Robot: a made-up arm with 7 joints.
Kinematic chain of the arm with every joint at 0, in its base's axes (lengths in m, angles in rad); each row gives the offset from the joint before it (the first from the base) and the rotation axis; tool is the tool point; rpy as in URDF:
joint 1: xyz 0 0 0.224 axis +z
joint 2: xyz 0 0 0 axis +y
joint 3: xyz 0 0 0.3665 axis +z
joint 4: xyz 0.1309 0 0 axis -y
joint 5: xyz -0.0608 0 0.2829 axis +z
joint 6: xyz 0 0 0 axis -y
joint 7: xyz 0.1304 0 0 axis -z
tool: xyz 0 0 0 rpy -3.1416 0 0
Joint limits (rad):
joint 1: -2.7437..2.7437
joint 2: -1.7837..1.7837
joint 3: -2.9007..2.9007
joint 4: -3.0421..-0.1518
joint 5: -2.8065..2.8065
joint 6: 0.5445..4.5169
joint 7: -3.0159..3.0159
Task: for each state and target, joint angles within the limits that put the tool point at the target. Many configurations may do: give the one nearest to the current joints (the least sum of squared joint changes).
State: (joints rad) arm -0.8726 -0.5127 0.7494 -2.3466 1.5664 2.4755 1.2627
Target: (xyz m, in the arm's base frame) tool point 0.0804 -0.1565 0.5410
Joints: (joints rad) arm -1.0845 -0.8246 0.3280 -2.6570 1.6816 2.6693 1.2627
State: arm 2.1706 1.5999 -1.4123 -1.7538 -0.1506 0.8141 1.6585
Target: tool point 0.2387 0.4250 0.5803
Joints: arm 2.1622 1.2411 -2.0744 -1.6248 -0.2680 0.8438 1.6585
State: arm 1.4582 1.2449 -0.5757 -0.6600 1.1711 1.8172 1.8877
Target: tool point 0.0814 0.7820 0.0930
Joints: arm 1.7125 1.3055 -0.4522 -0.8086 1.1912 1.8139 1.8877
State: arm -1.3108 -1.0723 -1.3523 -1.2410 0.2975 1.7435 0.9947
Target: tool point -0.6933 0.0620 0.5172
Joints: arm -0.8841 -1.1250 -1.4484 -1.2724 0.3003 1.7456 0.9947
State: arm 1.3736 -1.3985 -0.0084 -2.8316 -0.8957 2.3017 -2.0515
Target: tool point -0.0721 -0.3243 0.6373
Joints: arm 1.6556 -1.7837 0.0282 -2.3427 -0.8534 2.6367 -2.0515
